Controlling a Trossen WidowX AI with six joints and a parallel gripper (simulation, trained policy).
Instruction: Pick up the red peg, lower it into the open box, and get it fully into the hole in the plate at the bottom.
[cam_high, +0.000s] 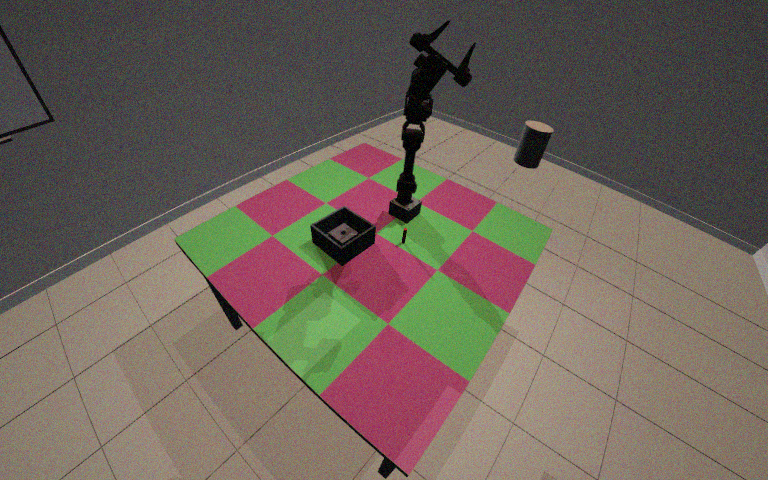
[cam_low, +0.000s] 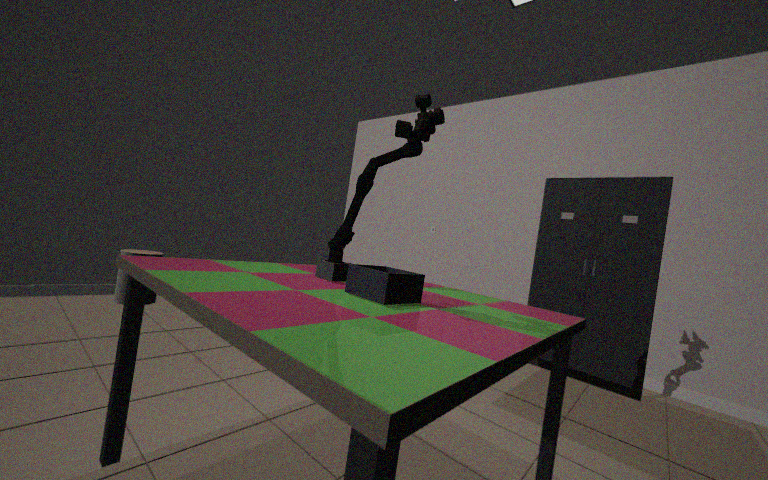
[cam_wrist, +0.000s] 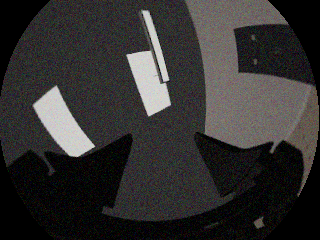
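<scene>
The red peg is 2 cm behind my gripper tip, 11 cm to the right of it and 79 cm below it. The rest, counted from my gripper tip: grey plate: 19 cm ahead, 26 cm to the right, 78 cm below; then dark box: 19 cm ahead, 26 cm to the right, 80 cm below.
</scene>
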